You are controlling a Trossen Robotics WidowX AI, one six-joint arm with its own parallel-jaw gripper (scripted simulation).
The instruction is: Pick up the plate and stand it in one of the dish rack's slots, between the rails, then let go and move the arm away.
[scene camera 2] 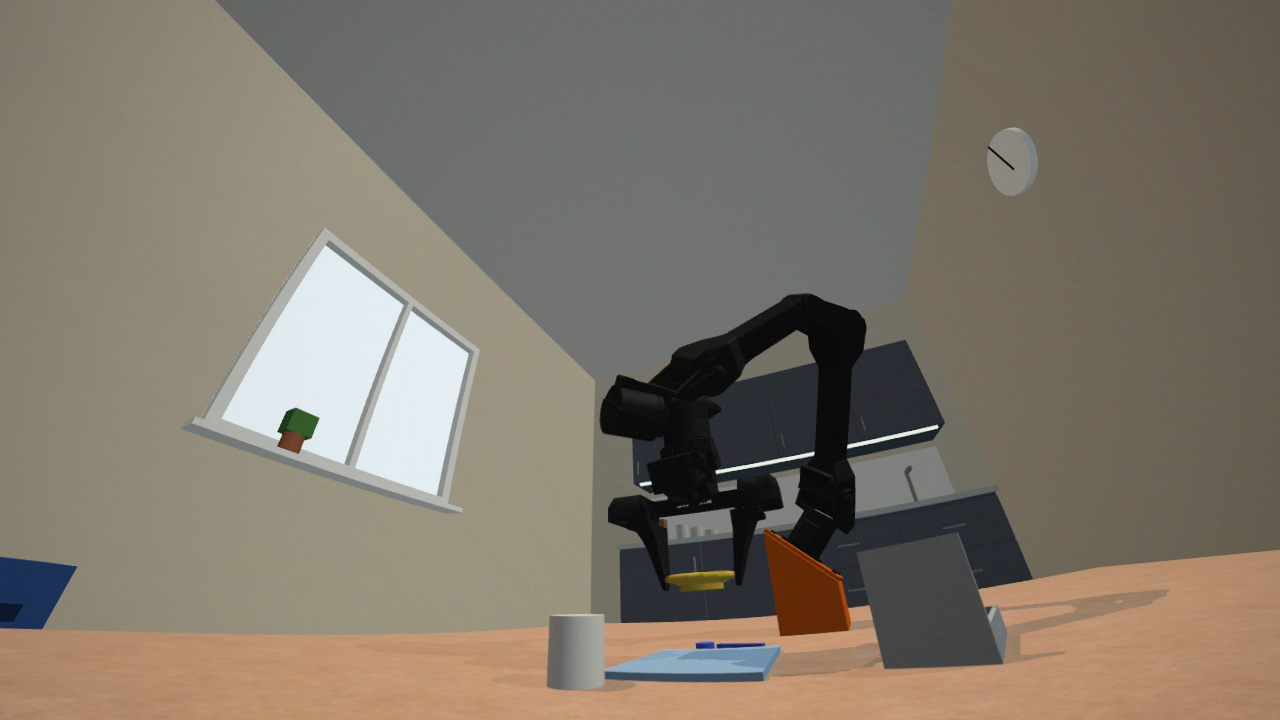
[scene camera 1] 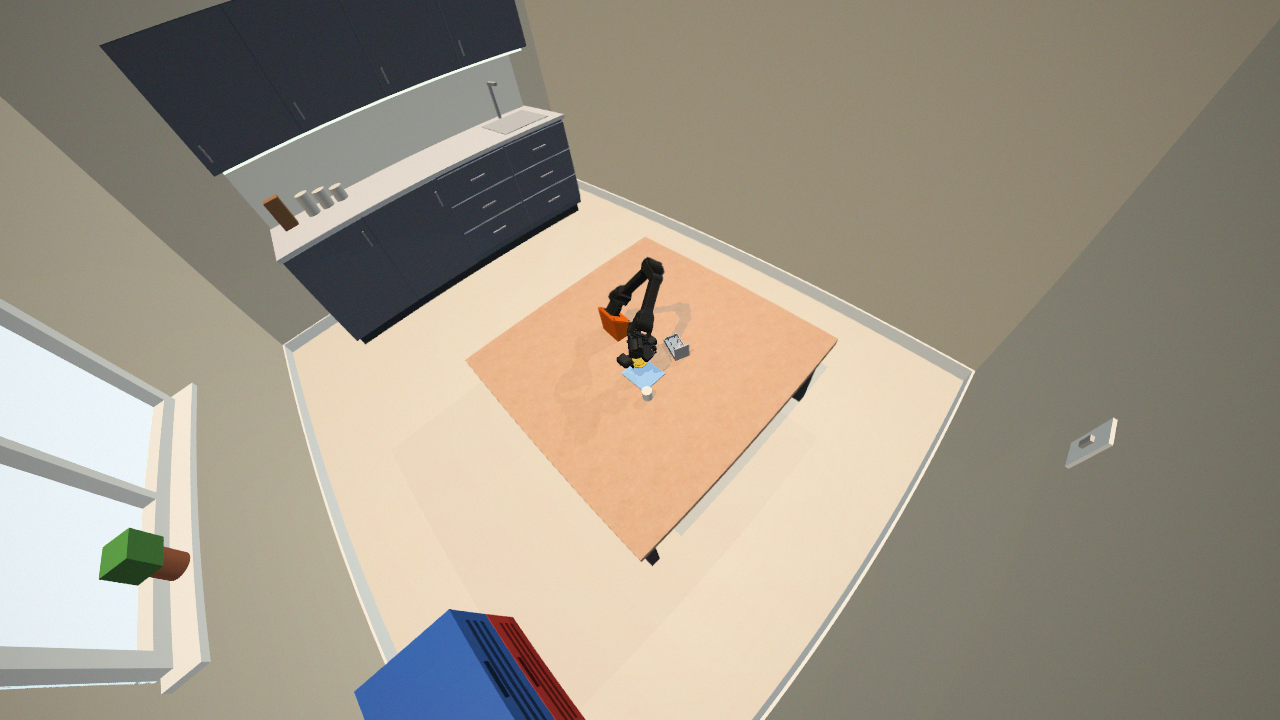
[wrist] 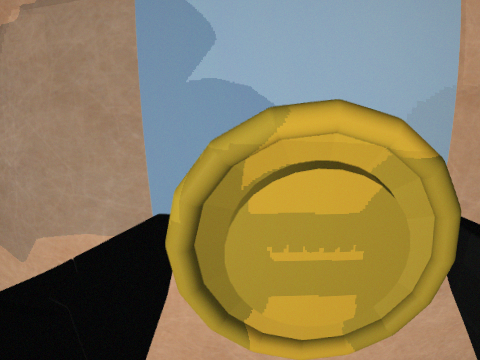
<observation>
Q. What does my gripper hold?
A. A yellow plate.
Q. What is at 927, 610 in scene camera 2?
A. A grey dish rack.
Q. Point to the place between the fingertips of my gripper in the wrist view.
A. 314, 232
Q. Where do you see a yellow plate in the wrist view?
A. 323, 223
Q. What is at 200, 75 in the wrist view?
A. A light blue mat.
</observation>
